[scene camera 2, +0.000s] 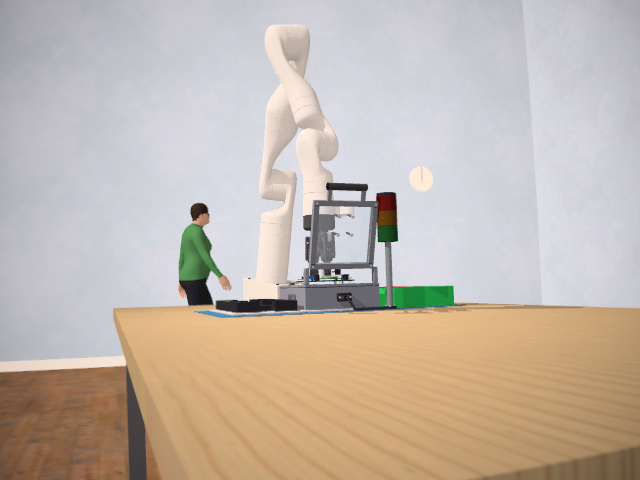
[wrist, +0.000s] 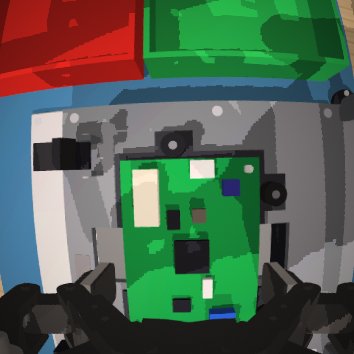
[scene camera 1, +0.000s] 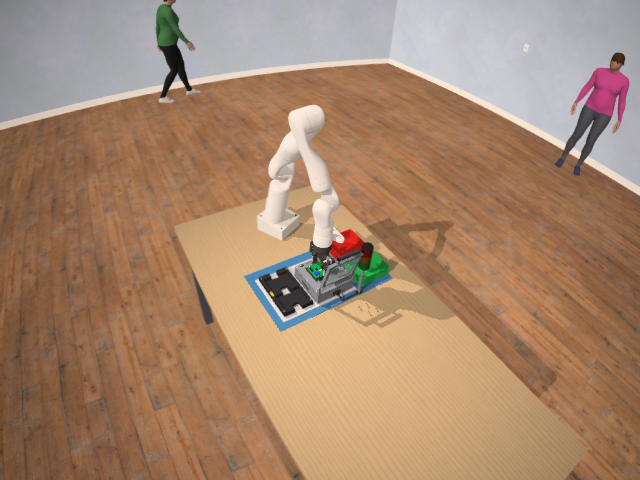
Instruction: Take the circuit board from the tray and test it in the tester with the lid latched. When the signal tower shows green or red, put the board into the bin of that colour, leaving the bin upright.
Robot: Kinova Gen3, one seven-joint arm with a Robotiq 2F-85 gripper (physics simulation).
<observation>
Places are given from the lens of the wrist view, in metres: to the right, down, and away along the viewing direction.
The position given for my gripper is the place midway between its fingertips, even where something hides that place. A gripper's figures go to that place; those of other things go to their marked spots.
my gripper [wrist: 188,280]: 0.01, 0.06, 0.15
green circuit board [wrist: 190,226]: 0.01, 0.03, 0.15
green bin [wrist: 306,47]: 0.11, -0.11, 0.21
red bin [wrist: 51,51]: -0.11, -0.11, 0.22
The marked spots on the green circuit board and the green bin are 0.18 m apart.
</observation>
